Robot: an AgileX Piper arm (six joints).
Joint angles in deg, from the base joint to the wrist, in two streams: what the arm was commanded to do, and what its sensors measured. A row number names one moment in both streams.
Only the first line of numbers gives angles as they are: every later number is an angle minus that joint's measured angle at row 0.
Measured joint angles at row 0: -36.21 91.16 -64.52 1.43 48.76 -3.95
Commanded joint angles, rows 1 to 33: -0.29 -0.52 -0.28 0.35 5.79 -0.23; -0.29 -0.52 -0.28 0.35 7.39 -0.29; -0.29 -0.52 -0.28 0.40 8.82 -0.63; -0.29 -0.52 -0.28 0.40 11.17 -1.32; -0.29 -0.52 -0.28 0.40 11.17 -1.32; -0.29 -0.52 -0.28 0.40 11.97 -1.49; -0.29 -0.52 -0.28 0.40 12.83 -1.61; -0.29 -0.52 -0.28 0.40 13.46 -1.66; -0.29 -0.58 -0.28 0.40 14.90 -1.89; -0.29 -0.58 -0.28 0.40 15.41 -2.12; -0.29 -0.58 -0.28 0.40 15.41 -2.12; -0.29 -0.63 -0.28 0.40 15.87 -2.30; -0.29 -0.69 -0.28 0.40 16.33 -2.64; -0.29 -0.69 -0.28 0.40 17.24 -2.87; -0.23 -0.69 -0.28 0.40 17.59 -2.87; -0.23 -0.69 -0.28 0.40 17.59 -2.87; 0.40 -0.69 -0.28 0.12 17.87 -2.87; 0.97 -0.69 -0.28 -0.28 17.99 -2.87; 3.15 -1.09 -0.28 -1.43 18.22 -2.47; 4.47 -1.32 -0.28 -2.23 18.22 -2.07; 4.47 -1.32 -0.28 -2.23 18.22 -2.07; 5.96 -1.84 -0.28 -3.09 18.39 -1.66; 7.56 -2.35 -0.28 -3.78 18.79 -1.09; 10.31 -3.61 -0.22 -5.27 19.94 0.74; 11.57 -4.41 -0.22 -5.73 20.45 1.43; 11.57 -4.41 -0.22 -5.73 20.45 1.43; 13.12 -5.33 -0.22 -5.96 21.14 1.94; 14.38 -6.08 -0.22 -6.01 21.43 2.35; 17.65 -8.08 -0.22 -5.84 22.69 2.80; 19.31 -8.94 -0.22 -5.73 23.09 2.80; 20.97 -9.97 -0.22 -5.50 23.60 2.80; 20.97 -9.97 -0.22 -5.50 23.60 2.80; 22.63 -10.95 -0.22 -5.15 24.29 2.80
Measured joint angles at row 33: 19.02 -8.42 -0.05 -5.21 20.51 2.52
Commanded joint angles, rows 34 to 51: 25.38 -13.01 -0.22 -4.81 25.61 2.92; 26.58 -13.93 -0.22 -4.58 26.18 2.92; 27.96 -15.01 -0.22 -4.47 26.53 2.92; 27.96 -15.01 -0.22 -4.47 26.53 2.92; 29.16 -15.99 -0.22 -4.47 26.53 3.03; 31.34 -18.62 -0.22 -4.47 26.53 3.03; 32.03 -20.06 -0.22 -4.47 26.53 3.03; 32.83 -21.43 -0.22 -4.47 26.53 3.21; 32.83 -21.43 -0.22 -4.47 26.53 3.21; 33.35 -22.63 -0.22 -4.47 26.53 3.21; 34.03 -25.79 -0.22 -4.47 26.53 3.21; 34.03 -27.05 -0.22 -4.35 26.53 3.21; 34.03 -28.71 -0.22 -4.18 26.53 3.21; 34.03 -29.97 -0.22 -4.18 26.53 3.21; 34.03 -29.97 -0.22 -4.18 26.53 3.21; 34.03 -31.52 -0.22 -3.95 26.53 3.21; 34.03 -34.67 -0.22 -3.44 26.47 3.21; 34.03 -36.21 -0.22 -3.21 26.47 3.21
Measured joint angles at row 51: 33.98 -32.43 -0.05 -3.72 20.97 3.03
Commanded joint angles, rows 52 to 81: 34.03 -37.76 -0.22 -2.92 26.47 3.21; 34.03 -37.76 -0.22 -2.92 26.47 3.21; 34.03 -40.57 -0.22 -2.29 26.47 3.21; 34.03 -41.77 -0.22 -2.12 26.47 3.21; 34.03 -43.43 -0.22 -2.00 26.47 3.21; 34.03 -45.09 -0.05 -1.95 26.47 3.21; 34.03 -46.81 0.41 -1.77 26.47 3.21; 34.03 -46.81 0.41 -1.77 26.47 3.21; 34.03 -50.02 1.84 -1.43 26.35 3.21; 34.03 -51.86 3.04 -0.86 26.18 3.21; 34.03 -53.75 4.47 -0.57 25.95 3.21; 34.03 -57.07 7.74 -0.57 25.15 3.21; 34.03 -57.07 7.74 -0.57 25.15 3.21; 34.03 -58.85 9.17 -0.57 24.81 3.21; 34.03 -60.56 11.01 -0.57 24.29 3.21; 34.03 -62.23 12.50 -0.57 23.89 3.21; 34.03 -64.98 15.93 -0.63 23.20 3.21; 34.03 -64.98 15.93 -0.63 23.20 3.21; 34.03 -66.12 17.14 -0.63 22.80 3.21; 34.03 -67.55 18.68 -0.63 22.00 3.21; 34.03 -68.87 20.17 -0.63 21.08 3.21; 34.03 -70.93 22.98 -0.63 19.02 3.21; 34.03 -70.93 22.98 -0.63 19.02 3.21; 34.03 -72.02 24.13 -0.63 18.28 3.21; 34.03 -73.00 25.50 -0.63 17.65 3.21; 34.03 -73.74 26.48 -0.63 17.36 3.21; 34.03 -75.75 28.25 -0.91 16.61 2.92; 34.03 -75.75 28.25 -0.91 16.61 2.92; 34.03 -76.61 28.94 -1.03 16.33 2.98; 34.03 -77.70 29.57 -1.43 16.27 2.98
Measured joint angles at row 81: 33.98 -75.29 27.97 -0.63 17.87 3.03
